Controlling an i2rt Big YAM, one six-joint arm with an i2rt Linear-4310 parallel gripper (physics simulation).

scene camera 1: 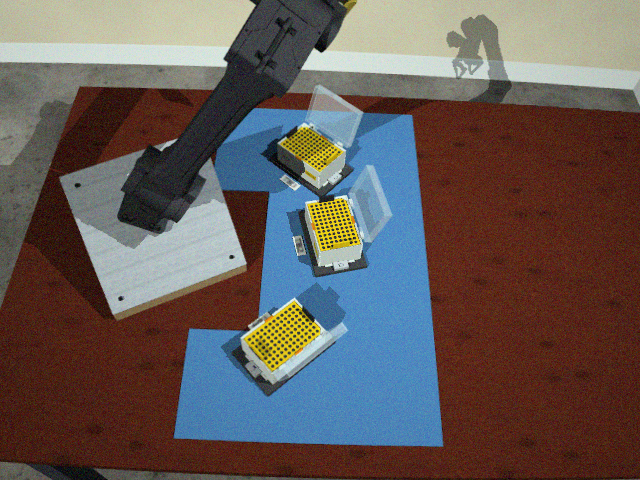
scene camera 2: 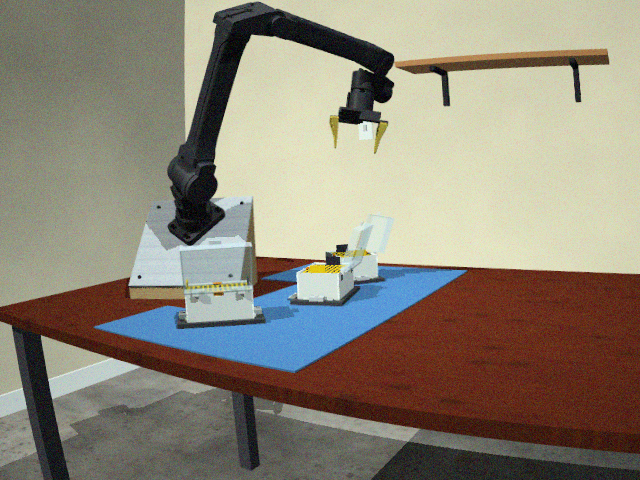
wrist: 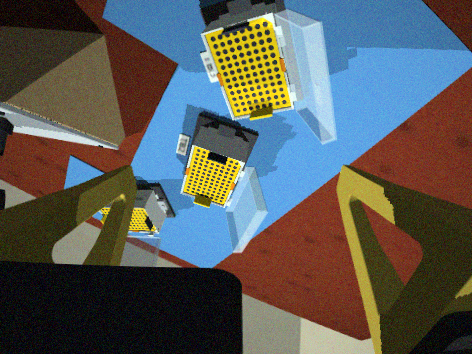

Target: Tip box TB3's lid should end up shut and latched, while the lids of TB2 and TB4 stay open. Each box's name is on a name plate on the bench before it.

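Frame: origin at the arm's base, x ahead, y left, z up, level; centimetres.
Seen in the pictures: gripper, fingertip midpoint: [scene camera 2: 355, 150] [wrist: 236, 176]; arm's base, link origin: [scene camera 1: 150, 195] [scene camera 2: 197, 222].
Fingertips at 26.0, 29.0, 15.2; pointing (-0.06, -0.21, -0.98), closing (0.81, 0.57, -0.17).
Offsets run from my fingertips to a thing's middle, as dx, dy, dz. "spot": to the spot under its first point. Level surfaces: height alone.
TB3 [scene camera 1: 281, 335] [scene camera 2: 219, 308] [wrist: 250, 70] is the white tip box with a yellow rack nearest scene camera 2. Its clear lid {+5.1, -54.0, -19.8} [scene camera 1: 317, 352] [scene camera 2: 214, 263] [wrist: 317, 75] stands open. TB2 {+7.2, -25.1, -23.8} [scene camera 1: 333, 227] [scene camera 2: 317, 286] [wrist: 212, 175] is the middle box, its lid {spot: +14.3, -23.1, -19.9} [scene camera 1: 372, 204] [wrist: 250, 210] open. TB4 [scene camera 1: 310, 149] [scene camera 2: 368, 266] [wrist: 137, 220] is nearest the wall, its lid [scene camera 1: 336, 116] [scene camera 2: 381, 232] [wrist: 142, 250] open. Plate lettering is too blurred to read. My gripper [scene camera 2: 355, 149] [wrist: 236, 176] is open and empty, high above the boxes. In the wrist view, its left finger partly covers TB4.
The boxes stand on dark bases on a blue mat {dz -30.2} [scene camera 1: 382, 361] [scene camera 2: 289, 346]. A sloped grey mounting board [scene camera 1: 170, 268] [scene camera 2: 155, 258] carries the arm's base beside the mat. A wooden shelf [scene camera 2: 506, 60] is on the wall behind.
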